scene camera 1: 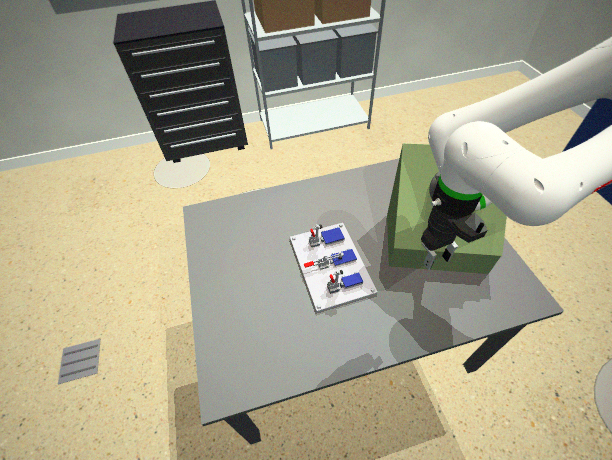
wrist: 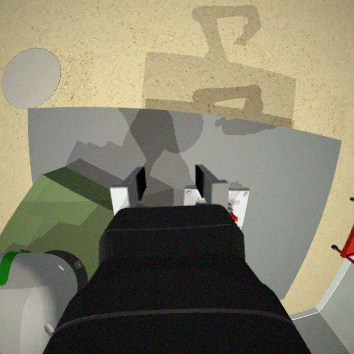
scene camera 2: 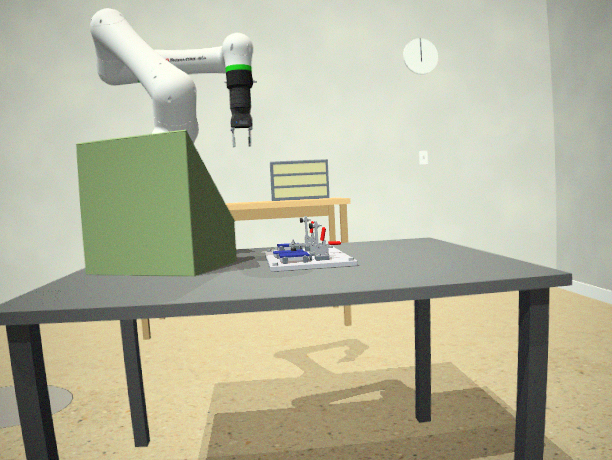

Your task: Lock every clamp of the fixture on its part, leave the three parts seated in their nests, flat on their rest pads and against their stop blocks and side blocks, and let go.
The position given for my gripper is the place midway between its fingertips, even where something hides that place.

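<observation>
I can see my gripper (scene camera 1: 436, 262) here. The wrist view shows me the gripper (wrist: 169, 175) too, and scene camera 2 also gives me a sight of the gripper (scene camera 2: 242, 146).
</observation>
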